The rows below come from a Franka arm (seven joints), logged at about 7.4 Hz.
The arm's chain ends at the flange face. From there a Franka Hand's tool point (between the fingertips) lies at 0.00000 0.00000 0.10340 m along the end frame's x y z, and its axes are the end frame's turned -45 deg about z.
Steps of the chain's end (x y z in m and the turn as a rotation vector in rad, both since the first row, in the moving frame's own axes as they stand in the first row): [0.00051 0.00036 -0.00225 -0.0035 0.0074 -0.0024]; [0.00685 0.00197 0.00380 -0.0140 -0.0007 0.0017]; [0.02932 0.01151 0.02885 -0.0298 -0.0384 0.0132]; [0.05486 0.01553 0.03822 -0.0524 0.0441 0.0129]
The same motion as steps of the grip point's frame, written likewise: [0.00039 0.00141 -0.00225 -0.0077 0.0028 -0.0024]; [0.00238 0.00721 0.00379 -0.0094 -0.0104 0.0017]; [0.00761 0.02821 0.02873 0.0061 -0.0482 0.0132]; [0.02716 0.05682 0.03798 -0.0682 -0.0059 0.0129]
